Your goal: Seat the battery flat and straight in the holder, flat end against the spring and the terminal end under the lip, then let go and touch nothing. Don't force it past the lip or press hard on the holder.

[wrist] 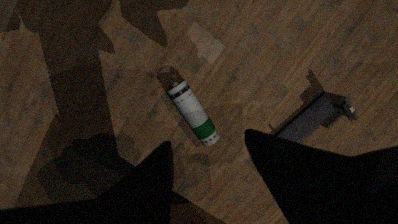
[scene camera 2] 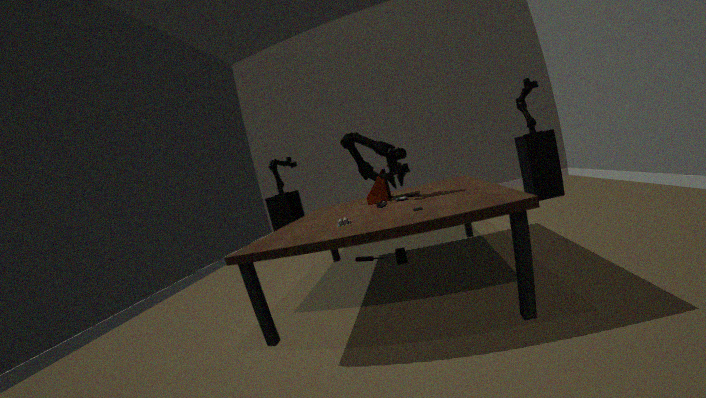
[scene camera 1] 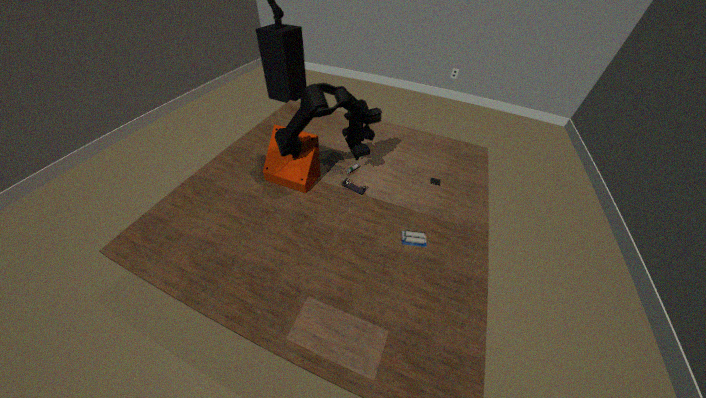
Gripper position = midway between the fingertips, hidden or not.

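There is my gripper (wrist: 208, 141), seen through the wrist camera, and in that same view I can see a battery (wrist: 181, 94).
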